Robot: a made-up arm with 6 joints.
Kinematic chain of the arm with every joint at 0, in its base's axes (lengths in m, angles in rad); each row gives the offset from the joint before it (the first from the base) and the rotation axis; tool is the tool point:
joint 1: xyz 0 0 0.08 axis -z
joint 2: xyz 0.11 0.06 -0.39 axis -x
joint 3: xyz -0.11 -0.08 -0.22 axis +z
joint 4: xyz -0.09 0 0.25 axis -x
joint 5: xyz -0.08 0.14 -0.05 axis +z
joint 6: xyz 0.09 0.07 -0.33 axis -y
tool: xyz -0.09 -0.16 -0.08
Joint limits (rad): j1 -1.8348..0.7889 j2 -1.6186..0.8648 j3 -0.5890..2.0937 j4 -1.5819..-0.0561 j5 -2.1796..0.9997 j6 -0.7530..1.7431
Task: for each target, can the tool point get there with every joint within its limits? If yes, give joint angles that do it. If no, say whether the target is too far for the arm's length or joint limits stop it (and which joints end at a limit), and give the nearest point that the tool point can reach.
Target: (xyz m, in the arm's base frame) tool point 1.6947 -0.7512 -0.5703
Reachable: no: too far | nearest point 0.5575 -0.2471 -0.4018 | short by 1.255 m
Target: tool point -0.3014 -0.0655 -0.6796
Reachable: yes | joints -0.1042 -0.5233 1.5928 -0.6854 0.1073 -0.2861
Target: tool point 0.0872 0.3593 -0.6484
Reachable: yes | joints 0.4731 -0.5727 0.1224 -0.2210 -0.0054 0.9534
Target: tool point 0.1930 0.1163 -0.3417
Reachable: no: joint limits stop it (at a limit: joint 1, joint 5, joint 6) | nearest point 0.3132 0.1925 -0.3694 | short by 0.145 m
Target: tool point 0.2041 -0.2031 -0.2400
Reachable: no: joint limits stop it (at a limit: joint 2, joint 3, joint 5, joint 6) | nearest point 0.2622 -0.2609 -0.2462 | short by 0.082 m
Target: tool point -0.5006 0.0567 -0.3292
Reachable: yes | joints -0.4361 -0.4516 0.9503 -1.0606 0.6587 0.8510
